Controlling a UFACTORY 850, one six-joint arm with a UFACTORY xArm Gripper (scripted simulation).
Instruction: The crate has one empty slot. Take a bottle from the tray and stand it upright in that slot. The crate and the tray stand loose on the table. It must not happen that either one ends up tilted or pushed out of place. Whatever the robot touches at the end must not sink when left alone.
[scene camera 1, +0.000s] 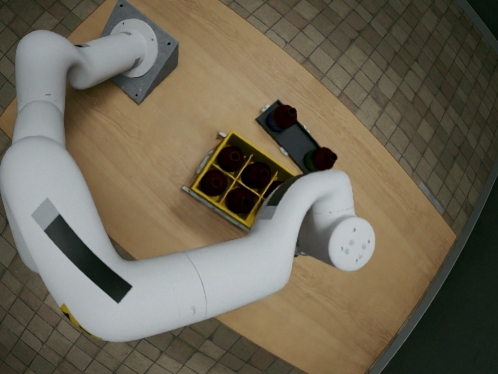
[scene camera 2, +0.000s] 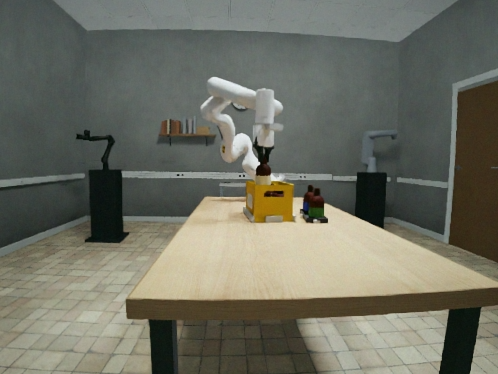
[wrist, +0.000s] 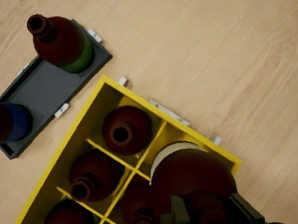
In view: a yellow crate (scene camera 2: 259, 206) and a dark tray (scene camera 1: 296, 141).
